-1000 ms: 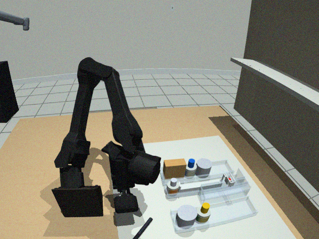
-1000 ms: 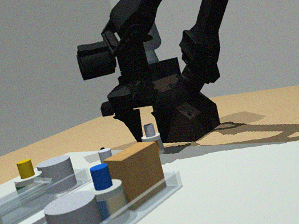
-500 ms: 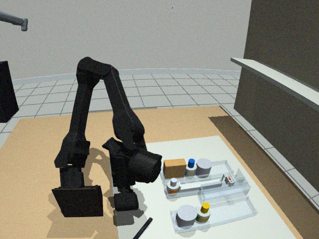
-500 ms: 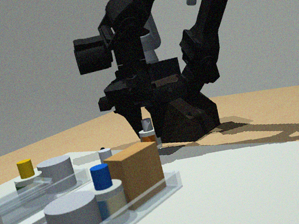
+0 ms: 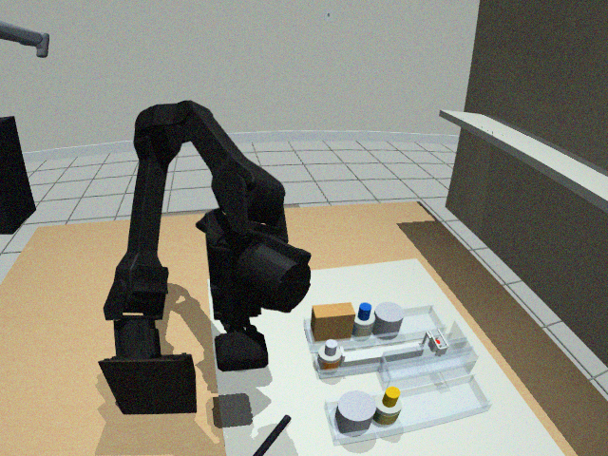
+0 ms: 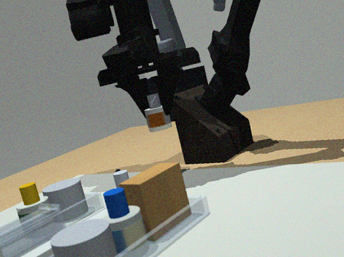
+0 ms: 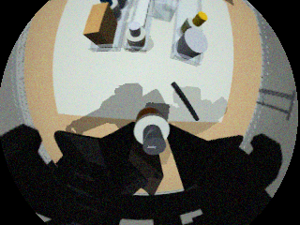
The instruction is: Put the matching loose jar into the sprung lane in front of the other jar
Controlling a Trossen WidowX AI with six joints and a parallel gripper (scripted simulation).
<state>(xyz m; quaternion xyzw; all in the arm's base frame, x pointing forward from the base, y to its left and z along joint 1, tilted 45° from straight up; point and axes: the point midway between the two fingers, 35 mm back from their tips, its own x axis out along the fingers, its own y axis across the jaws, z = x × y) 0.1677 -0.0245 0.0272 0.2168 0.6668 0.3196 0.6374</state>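
Now: the brown box 170 mm ahead of my gripper tip, 140 mm to the left of it and 80 mm below it. From my gripper tip the other things lie so: black rod (30 mm ahead, 110 mm to the right, 110 mm below); then clear sprung lane (310 mm ahead, 40 mm to the left, 100 mm below).
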